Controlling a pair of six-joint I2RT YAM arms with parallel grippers.
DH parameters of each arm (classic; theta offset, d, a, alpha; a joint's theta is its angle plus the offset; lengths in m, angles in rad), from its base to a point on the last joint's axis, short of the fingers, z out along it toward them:
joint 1: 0 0.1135 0.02 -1.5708
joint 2: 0 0 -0.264 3.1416
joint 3: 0.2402 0 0.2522 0
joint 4: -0.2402 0 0.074 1.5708
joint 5: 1.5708 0 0 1.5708
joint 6: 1.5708 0.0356 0 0
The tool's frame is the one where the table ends.
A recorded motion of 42 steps. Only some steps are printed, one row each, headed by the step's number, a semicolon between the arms.
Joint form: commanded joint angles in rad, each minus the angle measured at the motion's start. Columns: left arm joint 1, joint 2, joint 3, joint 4, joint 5, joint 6; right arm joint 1, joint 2, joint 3, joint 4, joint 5, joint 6.
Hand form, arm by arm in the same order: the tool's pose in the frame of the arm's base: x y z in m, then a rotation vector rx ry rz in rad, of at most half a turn. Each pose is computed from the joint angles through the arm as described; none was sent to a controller.
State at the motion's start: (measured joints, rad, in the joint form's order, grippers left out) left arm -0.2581 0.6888 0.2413 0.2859 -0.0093 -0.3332; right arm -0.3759 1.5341 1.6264 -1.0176 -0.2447 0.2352
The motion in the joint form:
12: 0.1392 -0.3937 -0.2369 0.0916 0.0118 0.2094; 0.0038 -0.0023 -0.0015 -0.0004 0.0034 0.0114
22: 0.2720 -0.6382 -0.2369 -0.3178 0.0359 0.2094; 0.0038 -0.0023 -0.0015 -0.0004 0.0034 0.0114
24: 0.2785 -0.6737 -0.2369 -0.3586 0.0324 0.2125; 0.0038 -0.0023 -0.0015 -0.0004 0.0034 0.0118
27: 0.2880 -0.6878 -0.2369 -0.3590 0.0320 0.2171; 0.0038 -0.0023 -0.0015 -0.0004 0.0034 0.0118
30: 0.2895 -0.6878 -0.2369 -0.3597 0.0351 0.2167; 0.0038 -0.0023 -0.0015 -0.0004 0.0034 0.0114
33: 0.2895 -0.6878 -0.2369 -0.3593 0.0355 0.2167; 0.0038 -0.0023 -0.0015 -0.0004 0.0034 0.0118
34: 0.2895 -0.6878 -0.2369 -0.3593 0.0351 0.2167; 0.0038 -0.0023 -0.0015 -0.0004 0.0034 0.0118
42: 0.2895 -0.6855 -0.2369 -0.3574 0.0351 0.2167; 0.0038 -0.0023 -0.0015 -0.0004 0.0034 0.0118
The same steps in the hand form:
12: 0.1276 -0.0153 0.1871 -0.0016 1.4871 -0.1982; 0.2950 -0.1060 0.3731 0.6572 2.3856 0.2473
22: 0.1131 0.0006 0.1669 -0.0932 1.6473 -0.1057; 0.2950 -0.1060 0.3731 0.6572 2.3856 0.2473
24: 0.1108 0.0014 0.1657 -0.0991 1.6521 -0.0954; 0.2950 -0.1060 0.3731 0.6576 2.3855 0.2474
27: 0.1101 0.0025 0.1670 -0.1024 1.6379 -0.0845; 0.2950 -0.1060 0.3731 0.6576 2.3855 0.2474
30: 0.1100 0.0025 0.1669 -0.1016 1.6387 -0.0862; 0.2950 -0.1060 0.3731 0.6572 2.3856 0.2473
33: 0.1100 0.0025 0.1669 -0.1013 1.6383 -0.0866; 0.2950 -0.1060 0.3731 0.6576 2.3855 0.2474
34: 0.1100 0.0025 0.1669 -0.1016 1.6383 -0.0862; 0.2950 -0.1060 0.3731 0.6576 2.3855 0.2474
42: 0.1102 0.0025 0.1669 -0.1016 1.6387 -0.0862; 0.2950 -0.1060 0.3731 0.6576 2.3855 0.2474

